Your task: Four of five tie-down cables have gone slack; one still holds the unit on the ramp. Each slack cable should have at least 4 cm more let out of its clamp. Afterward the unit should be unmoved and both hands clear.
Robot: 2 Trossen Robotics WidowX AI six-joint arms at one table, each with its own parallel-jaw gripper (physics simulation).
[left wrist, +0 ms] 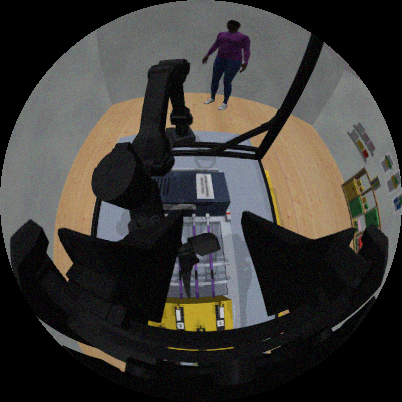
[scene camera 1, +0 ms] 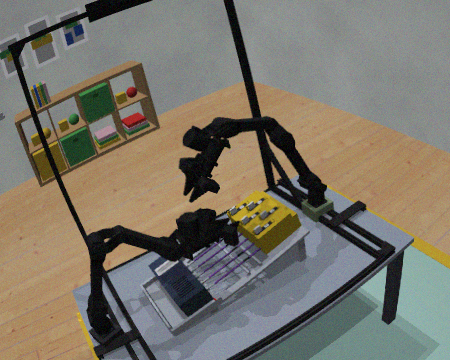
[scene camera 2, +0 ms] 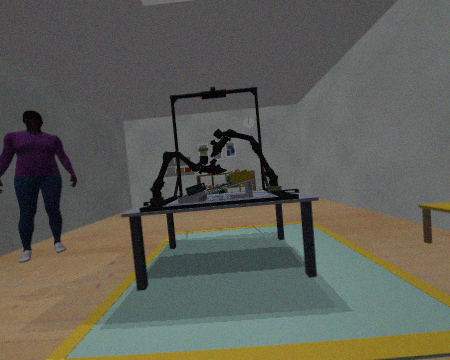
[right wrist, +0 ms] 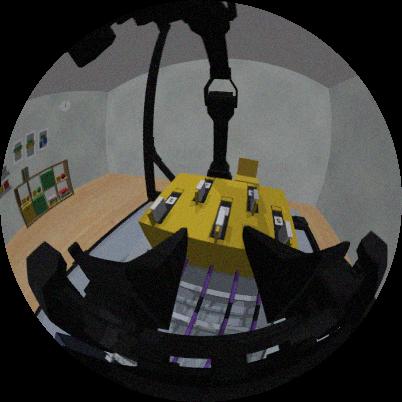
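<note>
A dark blue unit [scene camera 1: 182,286] [left wrist: 220,192] sits at the low end of the grey ramp [scene camera 1: 195,316]. Purple cables [scene camera 1: 227,273] [right wrist: 232,295] run from it up to a yellow block [scene camera 1: 285,234] [right wrist: 170,235] [left wrist: 192,302]. In the right wrist view, five clamps with grey-white levers show on the block; the middle clamp [right wrist: 221,220] is nearest its lower edge. My left gripper [scene camera 1: 190,197] [left wrist: 212,215] is half open and empty, high above the ramp. My right gripper [scene camera 1: 231,234] [right wrist: 215,231] is half open and empty, over the cables beside the block's cable-side edge. Cable slack cannot be told.
A black frame [scene camera 1: 244,70] stands around the table [scene camera 1: 345,295]. The two arms are close together over the ramp, the left one higher. A shelf unit [scene camera 1: 154,107] stands behind on the wooden floor. A person [scene camera 2: 36,155] [left wrist: 231,47] stands away from the table.
</note>
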